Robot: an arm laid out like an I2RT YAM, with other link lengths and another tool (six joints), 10 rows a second.
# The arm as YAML. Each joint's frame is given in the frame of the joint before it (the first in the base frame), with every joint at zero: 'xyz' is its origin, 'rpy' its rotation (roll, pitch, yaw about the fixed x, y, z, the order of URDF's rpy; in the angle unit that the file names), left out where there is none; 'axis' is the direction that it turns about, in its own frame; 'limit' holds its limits. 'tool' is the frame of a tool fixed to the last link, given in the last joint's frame.
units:
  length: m
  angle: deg
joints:
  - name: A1
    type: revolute
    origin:
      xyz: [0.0, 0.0, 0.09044]
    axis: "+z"
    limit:
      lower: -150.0
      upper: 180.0
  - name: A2
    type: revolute
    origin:
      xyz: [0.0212, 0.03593, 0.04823]
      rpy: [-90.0, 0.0, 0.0]
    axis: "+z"
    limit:
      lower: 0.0
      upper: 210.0
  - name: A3
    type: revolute
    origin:
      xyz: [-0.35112, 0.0, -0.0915]
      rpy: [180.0, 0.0, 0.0]
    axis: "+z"
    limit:
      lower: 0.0
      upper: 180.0
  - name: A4
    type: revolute
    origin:
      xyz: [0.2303, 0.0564, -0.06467]
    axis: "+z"
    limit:
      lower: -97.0
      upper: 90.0
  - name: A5
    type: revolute
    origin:
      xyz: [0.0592, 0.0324, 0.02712]
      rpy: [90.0, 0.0, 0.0]
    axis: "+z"
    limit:
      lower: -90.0
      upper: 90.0
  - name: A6
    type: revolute
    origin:
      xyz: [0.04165, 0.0, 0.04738]
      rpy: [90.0, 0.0, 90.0]
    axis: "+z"
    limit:
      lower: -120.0
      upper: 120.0
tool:
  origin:
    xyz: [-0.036, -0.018, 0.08]
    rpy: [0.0, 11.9, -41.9]
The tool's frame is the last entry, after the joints.
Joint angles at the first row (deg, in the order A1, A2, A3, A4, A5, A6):
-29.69, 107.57, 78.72, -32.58, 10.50, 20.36
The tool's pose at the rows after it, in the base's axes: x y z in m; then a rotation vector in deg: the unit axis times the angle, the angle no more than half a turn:
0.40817, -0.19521, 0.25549, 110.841, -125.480, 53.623
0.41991, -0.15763, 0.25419, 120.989, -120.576, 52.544
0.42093, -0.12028, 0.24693, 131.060, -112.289, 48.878
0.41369, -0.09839, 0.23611, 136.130, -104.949, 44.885
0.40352, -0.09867, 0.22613, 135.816, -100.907, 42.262
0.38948, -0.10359, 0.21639, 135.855, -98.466, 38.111
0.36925, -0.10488, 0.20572, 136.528, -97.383, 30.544
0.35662, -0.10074, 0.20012, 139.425, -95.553, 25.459
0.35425, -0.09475, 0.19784, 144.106, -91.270, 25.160
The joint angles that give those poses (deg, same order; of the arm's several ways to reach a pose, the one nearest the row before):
-25.12, 107.55, 78.72, -33.93, 6.13, 19.88
-21.01, 107.53, 78.70, -34.81, 3.51, 17.43
-16.99, 107.53, 78.11, -37.13, 2.24, 13.52
-14.37, 107.53, 76.77, -39.14, 3.14, 10.57
-14.13, 107.52, 75.31, -40.14, 5.56, 8.86
-15.11, 107.53, 73.80, -41.71, 6.50, 6.94
-16.29, 107.53, 72.09, -45.12, 6.09, 5.67
-16.91, 107.53, 70.98, -47.22, 4.45, 3.38
-16.82, 107.53, 70.30, -46.65, 2.98, -0.64

